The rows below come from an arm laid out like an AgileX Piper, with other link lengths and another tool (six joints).
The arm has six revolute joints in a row. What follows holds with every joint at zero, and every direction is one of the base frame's. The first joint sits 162.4 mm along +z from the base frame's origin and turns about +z. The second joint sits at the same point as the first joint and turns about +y. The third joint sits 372.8 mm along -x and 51.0 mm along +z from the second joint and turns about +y. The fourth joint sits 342.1 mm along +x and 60.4 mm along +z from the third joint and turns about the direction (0.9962, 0, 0.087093). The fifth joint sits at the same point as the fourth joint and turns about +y. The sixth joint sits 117.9 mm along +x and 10.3 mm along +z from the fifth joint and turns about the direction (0.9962, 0, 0.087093). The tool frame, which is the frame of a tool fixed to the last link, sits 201.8 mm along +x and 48.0 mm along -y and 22.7 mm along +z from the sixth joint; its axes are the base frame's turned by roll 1.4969, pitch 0.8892 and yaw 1.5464 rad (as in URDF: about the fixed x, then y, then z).
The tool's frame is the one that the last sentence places.
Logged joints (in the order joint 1, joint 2, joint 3, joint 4, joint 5, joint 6), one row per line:
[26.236, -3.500, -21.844, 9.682, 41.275, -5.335]
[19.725, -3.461, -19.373, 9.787, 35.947, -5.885]
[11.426, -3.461, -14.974, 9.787, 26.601, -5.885]
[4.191, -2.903, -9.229, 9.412, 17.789, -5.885]
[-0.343, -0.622, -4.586, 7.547, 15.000, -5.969]
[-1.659, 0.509, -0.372, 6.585, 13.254, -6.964]
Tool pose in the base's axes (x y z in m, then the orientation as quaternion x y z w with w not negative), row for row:
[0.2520, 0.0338, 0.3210, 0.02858, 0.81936, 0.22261, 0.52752]
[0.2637, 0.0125, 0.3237, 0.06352, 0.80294, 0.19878, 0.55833]
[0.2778, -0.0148, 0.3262, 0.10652, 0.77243, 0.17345, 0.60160]
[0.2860, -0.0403, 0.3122, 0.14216, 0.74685, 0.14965, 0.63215]
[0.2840, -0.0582, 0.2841, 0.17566, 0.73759, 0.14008, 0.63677]
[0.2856, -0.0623, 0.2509, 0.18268, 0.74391, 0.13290, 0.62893]
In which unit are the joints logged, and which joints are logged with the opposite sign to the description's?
The joints are logged in degrees. Opposite sign: joint 2, joint 4.
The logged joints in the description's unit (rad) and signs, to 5 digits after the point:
[0.45790, 0.06109, -0.38125, -0.16898, 0.72038, -0.09311]
[0.34427, 0.06041, -0.33812, -0.17082, 0.62739, -0.10271]
[0.19942, 0.06041, -0.26135, -0.17082, 0.46428, -0.10271]
[0.07315, 0.05067, -0.16108, -0.16427, 0.31048, -0.10271]
[-0.00599, 0.01086, -0.08004, -0.13172, 0.26180, -0.10418]
[-0.02896, -0.00888, -0.00649, -0.11493, 0.23133, -0.12154]

